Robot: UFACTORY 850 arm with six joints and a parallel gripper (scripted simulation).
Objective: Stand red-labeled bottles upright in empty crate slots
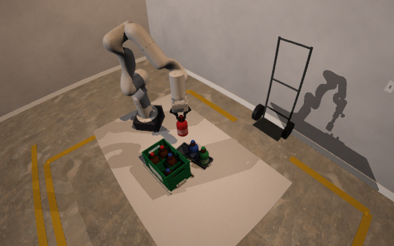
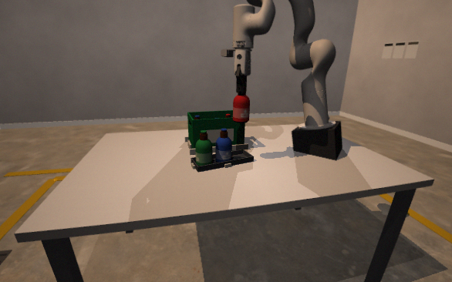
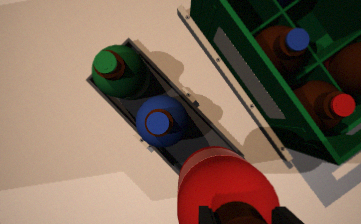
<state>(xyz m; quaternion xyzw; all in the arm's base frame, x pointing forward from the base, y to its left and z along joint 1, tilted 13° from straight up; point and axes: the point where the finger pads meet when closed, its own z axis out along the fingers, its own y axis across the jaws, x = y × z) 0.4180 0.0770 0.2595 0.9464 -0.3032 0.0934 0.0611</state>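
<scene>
Right now the red-labeled bottle is 70 mm below my hand. From my hand the other things lie so: green-labeled bottle: 170 mm ahead, 30 mm to the left, 250 mm below; brown bottle: 70 mm ahead, 170 mm to the right, 250 mm below; blue-labeled bottle: 80 mm ahead, 20 mm to the left, 250 mm below.
</scene>
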